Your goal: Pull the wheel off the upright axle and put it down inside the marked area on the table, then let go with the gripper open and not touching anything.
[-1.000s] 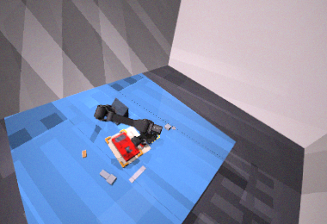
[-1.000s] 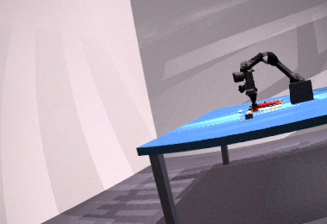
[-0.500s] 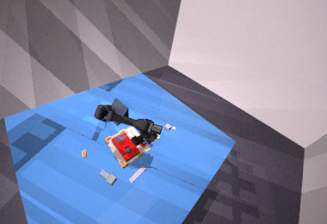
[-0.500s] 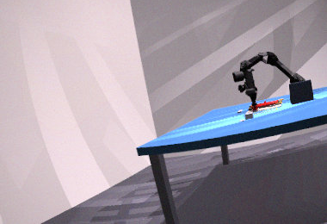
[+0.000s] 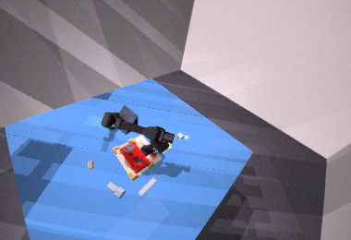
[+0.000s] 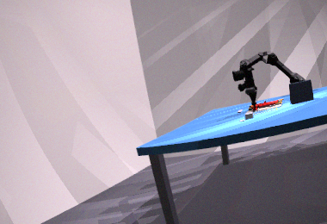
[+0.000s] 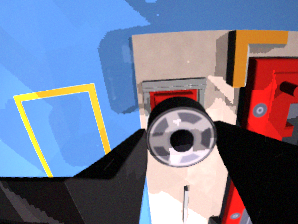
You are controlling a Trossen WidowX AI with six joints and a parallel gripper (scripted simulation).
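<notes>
Now: the dark upright axle 10 mm below my gripper tip. From my gripper tip the other things lie so: wheel: right at my gripper tip.
</notes>
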